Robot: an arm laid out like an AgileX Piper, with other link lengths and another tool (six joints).
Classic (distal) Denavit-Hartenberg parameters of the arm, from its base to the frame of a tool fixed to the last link. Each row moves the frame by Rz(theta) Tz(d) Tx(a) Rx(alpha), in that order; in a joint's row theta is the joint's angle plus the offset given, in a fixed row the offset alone. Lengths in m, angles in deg.
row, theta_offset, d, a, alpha
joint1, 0, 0.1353, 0, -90
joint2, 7.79, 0, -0.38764, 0
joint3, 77.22, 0, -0.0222, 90
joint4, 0, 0.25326, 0, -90
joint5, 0, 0, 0, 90
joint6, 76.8, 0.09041, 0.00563, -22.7
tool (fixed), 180, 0.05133, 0, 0
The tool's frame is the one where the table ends.
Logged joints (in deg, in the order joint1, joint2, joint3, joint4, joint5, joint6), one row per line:
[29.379, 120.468, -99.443, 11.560, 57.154, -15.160]
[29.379, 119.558, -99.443, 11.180, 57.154, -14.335]
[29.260, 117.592, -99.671, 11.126, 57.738, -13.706]
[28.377, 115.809, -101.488, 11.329, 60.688, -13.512]
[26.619, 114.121, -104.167, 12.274, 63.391, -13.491]
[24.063, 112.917, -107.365, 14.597, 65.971, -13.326]
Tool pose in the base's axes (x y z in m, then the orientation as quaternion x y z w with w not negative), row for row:
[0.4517, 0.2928, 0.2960, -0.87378, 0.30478, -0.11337, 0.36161]
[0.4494, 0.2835, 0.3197, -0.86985, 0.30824, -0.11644, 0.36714]
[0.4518, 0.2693, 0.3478, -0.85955, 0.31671, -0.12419, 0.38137]
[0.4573, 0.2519, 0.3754, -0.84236, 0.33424, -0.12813, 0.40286]
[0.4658, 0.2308, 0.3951, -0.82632, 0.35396, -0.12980, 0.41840]
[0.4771, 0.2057, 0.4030, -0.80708, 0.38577, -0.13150, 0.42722]
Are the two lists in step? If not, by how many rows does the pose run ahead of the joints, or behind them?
The pose runs 2 rows ahead of the joints: the pose in row i belongs to the joints in row i + 2.
